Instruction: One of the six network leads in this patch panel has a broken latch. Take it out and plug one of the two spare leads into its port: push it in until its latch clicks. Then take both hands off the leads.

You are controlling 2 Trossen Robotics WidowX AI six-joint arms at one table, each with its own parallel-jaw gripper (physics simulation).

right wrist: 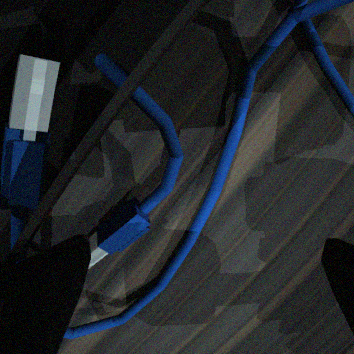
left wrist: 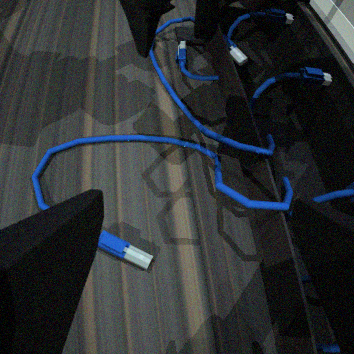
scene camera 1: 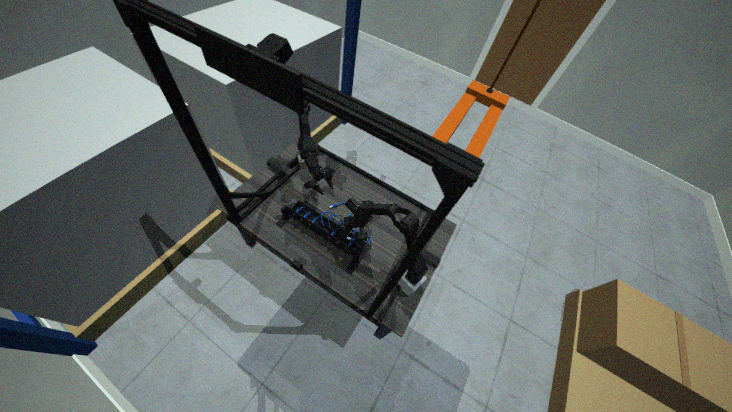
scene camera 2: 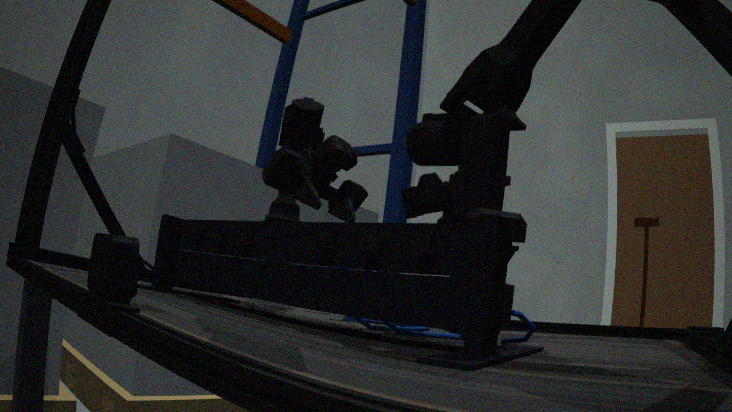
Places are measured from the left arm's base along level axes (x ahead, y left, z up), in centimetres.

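Pixels of known places: left gripper, fingertip midpoint: point(left wrist: 200, 206) point(scene camera 1: 327, 192) point(scene camera 2: 336, 215); right gripper, fingertip midpoint: point(right wrist: 209, 250) point(left wrist: 172, 45) point(scene camera 1: 358, 228); right arm's base at its link origin: point(scene camera 1: 413, 277).
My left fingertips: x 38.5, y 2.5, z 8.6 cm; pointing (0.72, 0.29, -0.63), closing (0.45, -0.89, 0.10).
Behind a point stands the place of what it marks.
The dark patch panel point(scene camera 1: 318, 231) @(x 54.9, y -7.9, z -1.5 cm) point(scene camera 2: 307, 278) @(x 59.4, y -5.0, z -1.8 cm) stands on the table, with blue leads along it. One loose lead's plug point(left wrist: 117, 245) @(x 38.6, y 6.4, z -5.6 cm) point(scene camera 1: 335, 205) @(x 39.0, y 7.2, z -5.8 cm) lies on the table, partly behind a left finger in the left wrist view. Another blue plug point(left wrist: 181, 52) @(x 63.2, y 13.1, z -5.3 cm) point(right wrist: 125, 234) @(x 63.0, y 13.0, z -5.3 cm) lies below the right gripper; its tip is partly hidden by a finger. A white-ended plug point(left wrist: 239, 55) @(x 63.0, y 6.0, z -1.9 cm) point(right wrist: 35, 95) @(x 63.3, y 6.4, z -1.9 cm) shows beside the panel. My left gripper point(left wrist: 200, 206) @(x 38.5, y 2.5, z 8.6 cm) point(scene camera 2: 332, 208) @(x 38.5, y 2.5, z 8.6 cm) point(scene camera 1: 324, 187) @(x 38.5, y 2.5, z 8.6 cm) is open and empty above the table. My right gripper point(right wrist: 209, 250) @(x 59.7, y 13.1, z -2.3 cm) is wide open, above a blue cable point(right wrist: 220, 175) @(x 57.8, y 12.0, z -6.3 cm), holding nothing. Latches are too small to judge.
A black frame point(scene camera 1: 379, 122) @(x 90.5, y -7.1, z 97.0 cm) surrounds the table point(scene camera 2: 589, 368) @(x 82.4, y 11.2, z -6.9 cm). A long blue cable point(left wrist: 120, 138) @(x 48.1, y 12.3, z -6.4 cm) loops over the table beside the panel. Another plug point(left wrist: 314, 75) @(x 59.9, y -1.9, z 2.2 cm) sits on the panel side. Cardboard boxes point(scene camera 1: 645, 332) and an orange pallet jack point(scene camera 1: 455, 118) stand on the floor.
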